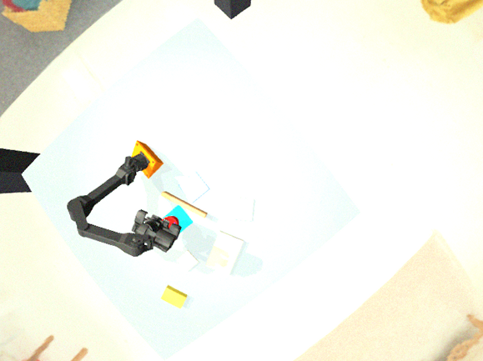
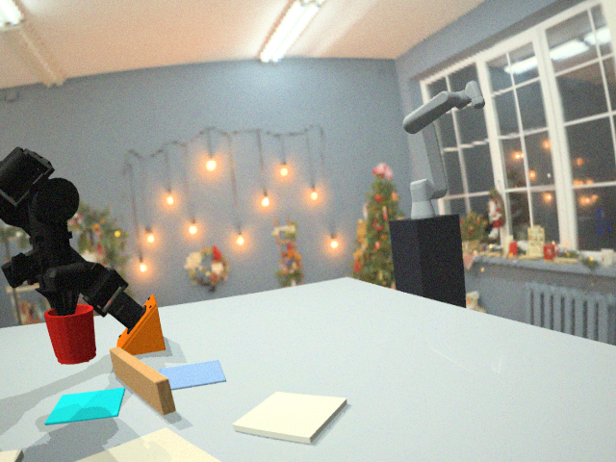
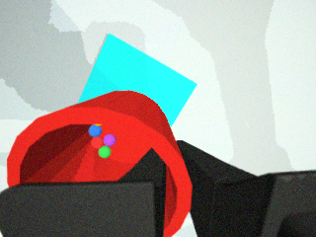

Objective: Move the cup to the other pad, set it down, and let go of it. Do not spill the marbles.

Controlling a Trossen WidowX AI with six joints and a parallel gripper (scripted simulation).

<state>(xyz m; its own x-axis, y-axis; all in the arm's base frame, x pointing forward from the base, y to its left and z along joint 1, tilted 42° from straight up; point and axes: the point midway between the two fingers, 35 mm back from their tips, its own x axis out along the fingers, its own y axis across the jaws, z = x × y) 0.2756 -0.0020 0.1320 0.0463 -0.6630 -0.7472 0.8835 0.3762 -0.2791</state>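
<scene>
Right now my gripper tip is 120 mm above the cyan pad, 30 mm short of it and 10 mm to the right of it. Round my gripper tip: red cup 30 mm ahead, 10 mm to the left; wooden block 90 mm to the left, 90 mm below, 10 mm behind; light blue pad 180 mm to the left, 120 mm below, 40 mm behind.
</scene>
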